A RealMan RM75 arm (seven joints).
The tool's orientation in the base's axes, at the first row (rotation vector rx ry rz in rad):
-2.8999 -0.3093 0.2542
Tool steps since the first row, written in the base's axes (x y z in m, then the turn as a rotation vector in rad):
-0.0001 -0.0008 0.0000 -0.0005 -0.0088 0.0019
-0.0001 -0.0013 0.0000 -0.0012 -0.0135 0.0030
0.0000 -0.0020 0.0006 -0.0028 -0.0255 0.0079
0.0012 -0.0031 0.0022 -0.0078 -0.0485 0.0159
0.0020 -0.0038 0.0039 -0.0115 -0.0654 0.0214
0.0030 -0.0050 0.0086 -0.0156 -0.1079 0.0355
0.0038 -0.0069 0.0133 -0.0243 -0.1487 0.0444
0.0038 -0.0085 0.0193 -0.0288 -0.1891 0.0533
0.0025 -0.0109 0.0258 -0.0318 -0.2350 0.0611
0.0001 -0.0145 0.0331 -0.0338 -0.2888 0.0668
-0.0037 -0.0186 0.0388 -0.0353 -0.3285 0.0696
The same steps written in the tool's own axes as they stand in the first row. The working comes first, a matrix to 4 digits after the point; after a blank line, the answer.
The tool's axes in the first row as the columns of a matrix, in the base's axes (used below as rounded here):
0.9630 0.1885 -0.1925
0.2254 -0.9551 0.1924
-0.1476 -0.2287 -0.9622

-0.0003 0.0007 -0.0001 -0.0027 0.0079 -0.0034
-0.0004 0.0012 -0.0002 -0.0046 0.0120 -0.0053
-0.0005 0.0018 -0.0010 -0.0096 0.0220 -0.0120
0.0001 0.0027 -0.0029 -0.0208 0.0412 -0.0231
0.0005 0.0031 -0.0049 -0.0290 0.0554 -0.0310
0.0005 0.0034 -0.0098 -0.0446 0.0920 -0.0519
0.0001 0.0043 -0.0149 -0.0635 0.1273 -0.0667
-0.0011 0.0044 -0.0209 -0.0782 0.1630 -0.0821
-0.0039 0.0050 -0.0274 -0.0926 0.2045 -0.0979
-0.0081 0.0063 -0.0347 -0.1075 0.2542 -0.1133
-0.0135 0.0082 -0.0402 -0.1183 0.2912 -0.1234

